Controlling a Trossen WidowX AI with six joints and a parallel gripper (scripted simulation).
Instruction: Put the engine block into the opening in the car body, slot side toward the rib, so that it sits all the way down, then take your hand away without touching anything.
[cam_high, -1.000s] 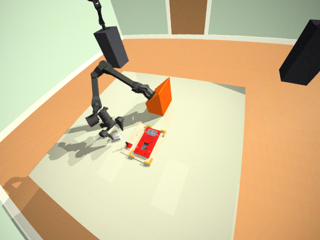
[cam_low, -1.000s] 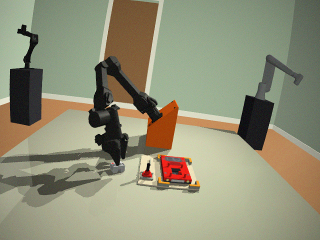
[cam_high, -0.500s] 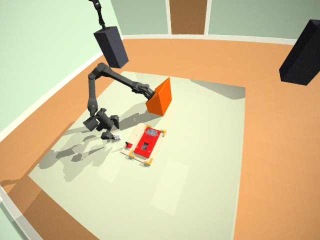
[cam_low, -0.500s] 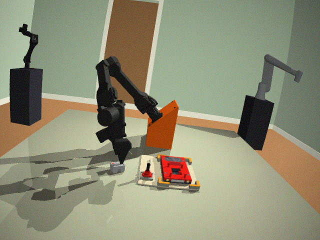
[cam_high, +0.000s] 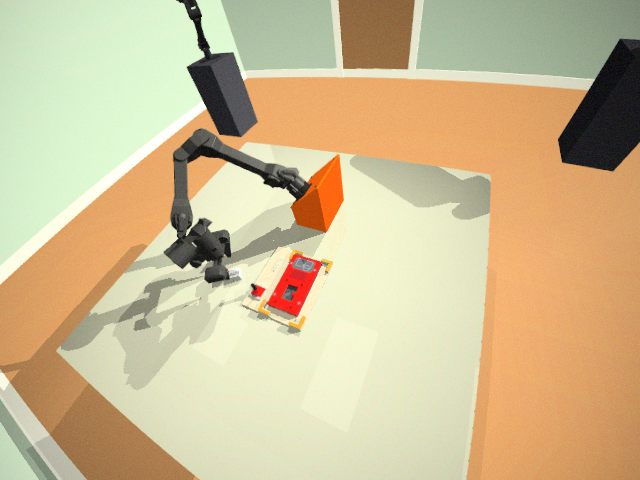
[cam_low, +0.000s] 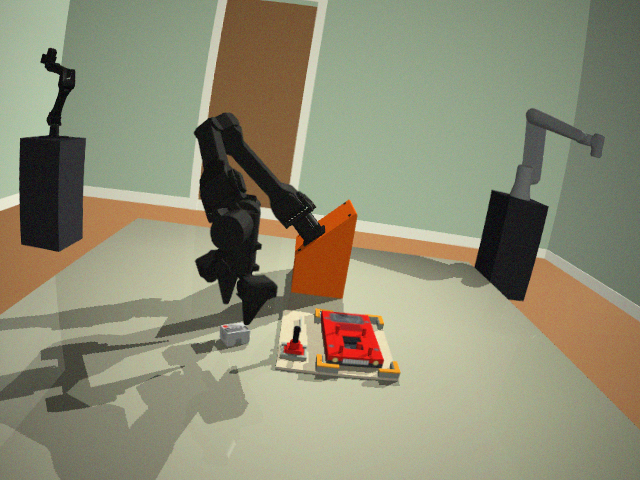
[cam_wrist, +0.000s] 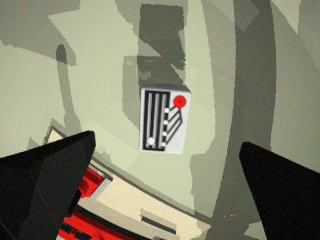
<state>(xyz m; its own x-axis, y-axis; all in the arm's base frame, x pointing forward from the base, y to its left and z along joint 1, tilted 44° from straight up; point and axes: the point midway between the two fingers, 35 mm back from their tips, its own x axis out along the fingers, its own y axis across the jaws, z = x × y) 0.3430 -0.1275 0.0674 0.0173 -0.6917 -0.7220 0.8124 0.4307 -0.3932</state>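
My gripper tip is now 50 mm above the engine block and 10 mm short of it.
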